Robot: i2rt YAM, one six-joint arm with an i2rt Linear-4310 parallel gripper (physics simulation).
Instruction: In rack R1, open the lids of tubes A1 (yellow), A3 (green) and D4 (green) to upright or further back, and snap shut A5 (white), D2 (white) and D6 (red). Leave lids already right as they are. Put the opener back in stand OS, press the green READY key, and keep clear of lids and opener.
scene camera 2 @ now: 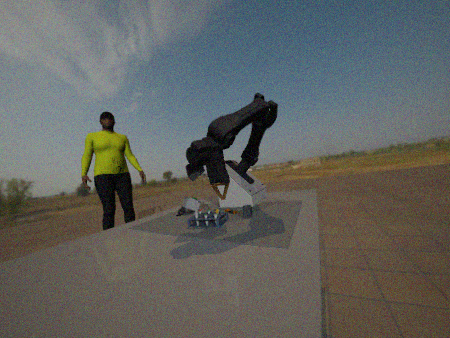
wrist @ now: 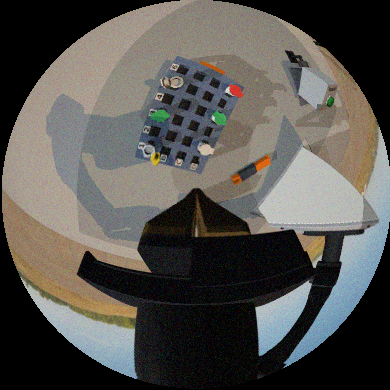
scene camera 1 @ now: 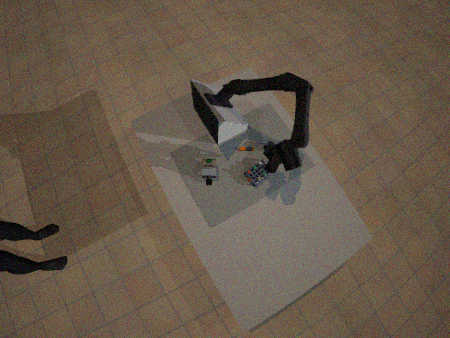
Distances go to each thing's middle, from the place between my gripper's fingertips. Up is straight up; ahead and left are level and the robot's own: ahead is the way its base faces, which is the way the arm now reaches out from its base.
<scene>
I see the box with green button (wrist: 312, 86) 110 mm behind my hand, 270 mm to the right of it and 40 mm below it.
</scene>
